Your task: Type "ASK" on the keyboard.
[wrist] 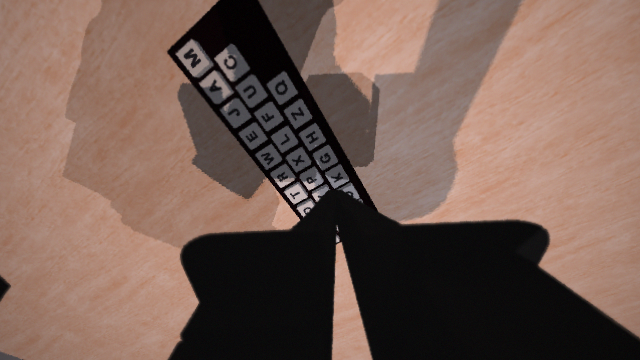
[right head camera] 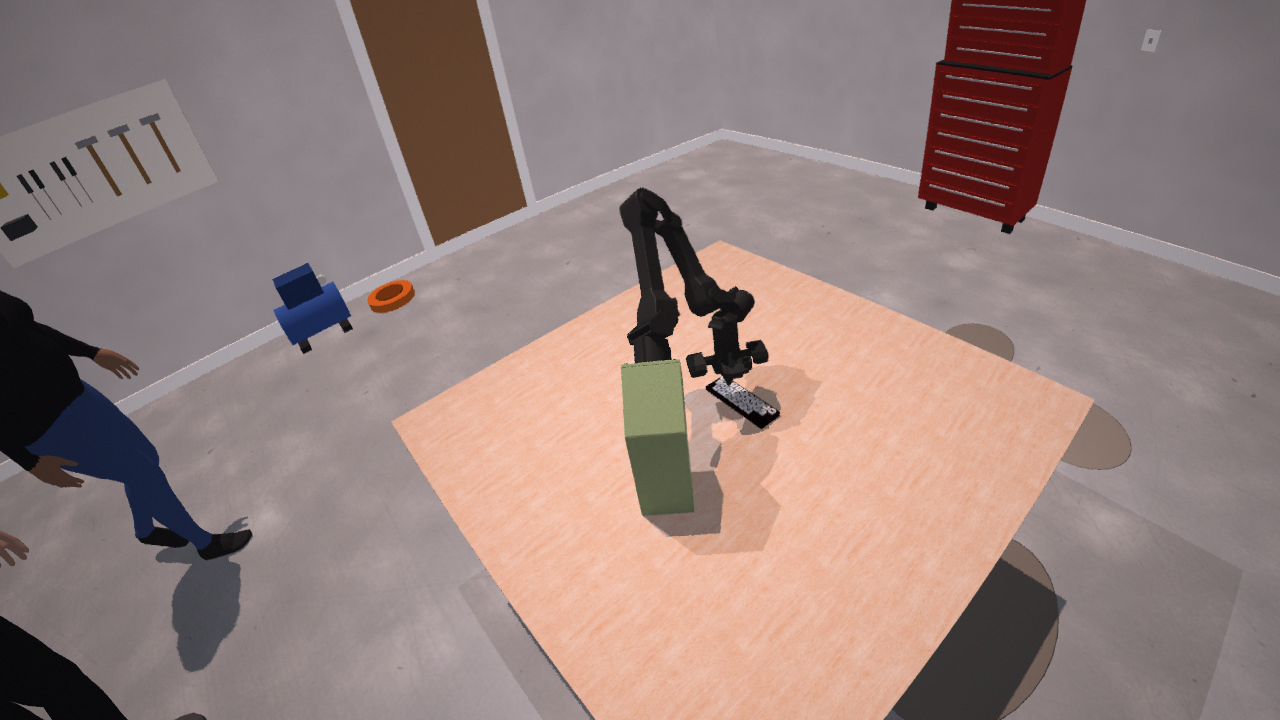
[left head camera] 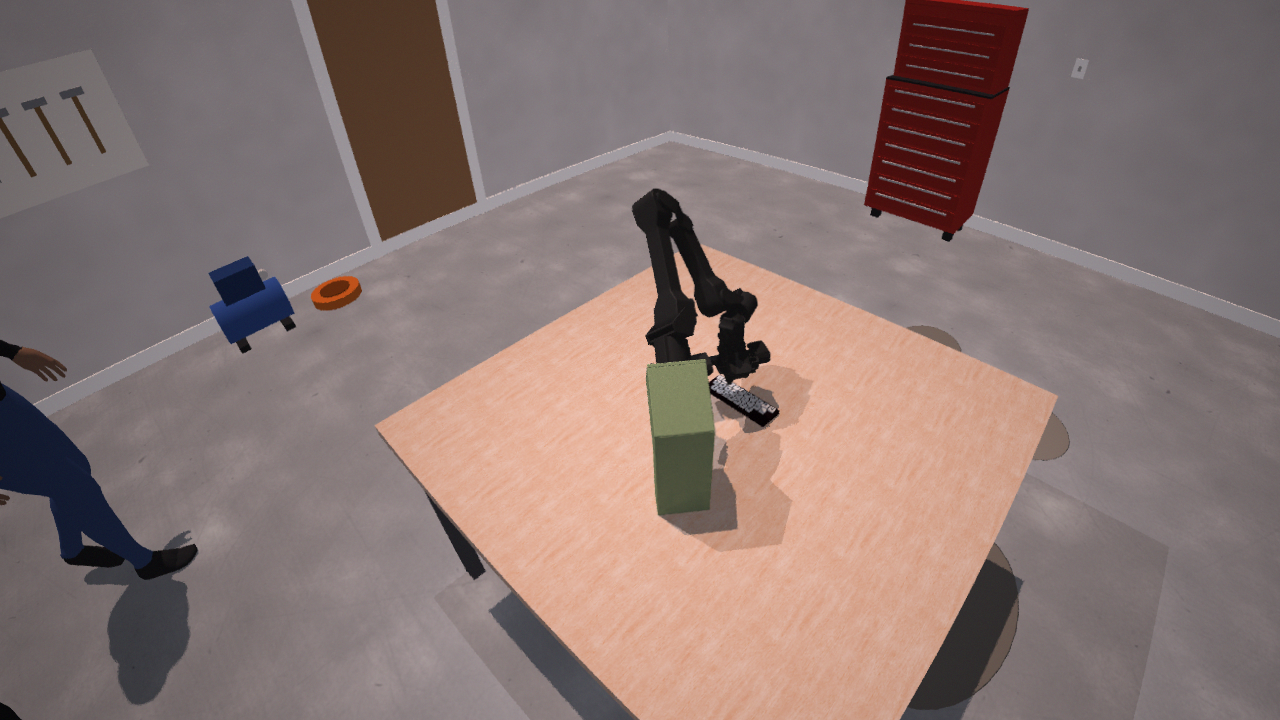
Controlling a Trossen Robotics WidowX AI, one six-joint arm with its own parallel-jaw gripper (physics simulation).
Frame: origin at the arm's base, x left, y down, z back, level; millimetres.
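Seen in the pictures: gripper, between the fingertips: (wrist: 334, 197) (right head camera: 728, 384) (left head camera: 728, 383); arm's base, origin of its link: (right head camera: 652, 369) (left head camera: 674, 369).
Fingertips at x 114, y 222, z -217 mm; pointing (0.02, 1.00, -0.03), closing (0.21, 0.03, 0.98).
Observation:
Offsets run from my fingertips to a thing's middle. Level surfaces: height alone.
The black keyboard with pale letter keys @[dz -23, dx -22, dy +44 mm] (left head camera: 742, 400) (right head camera: 742, 402) (wrist: 283, 139) lies slantwise on the table, just right of the green block in both head views. In the wrist view, the A key @[dz -60, dx -80, dy +38 mm] (wrist: 216, 89) is at the upper left and the K key @[dz +4, dx +4, dy +38 mm] (wrist: 337, 176) is just above the fingertips. My gripper (left head camera: 727, 377) (right head camera: 729, 379) (wrist: 334, 197) is shut and empty, pointing down at the keyboard's far end. Its tips partly cover the Y and O keys in the wrist view and hide keys beyond them. The S key cannot be made out. Whether the tips touch a key is unclear.
A tall green block (left head camera: 682, 470) (right head camera: 662, 470) stands on the wooden table @[dy +53 mm] (left head camera: 859, 555) (right head camera: 859, 555), close to the keyboard and in front of the arm's base in the head views. A person (left head camera: 44, 447) (right head camera: 98, 429) is on the floor at the left, away from the table.

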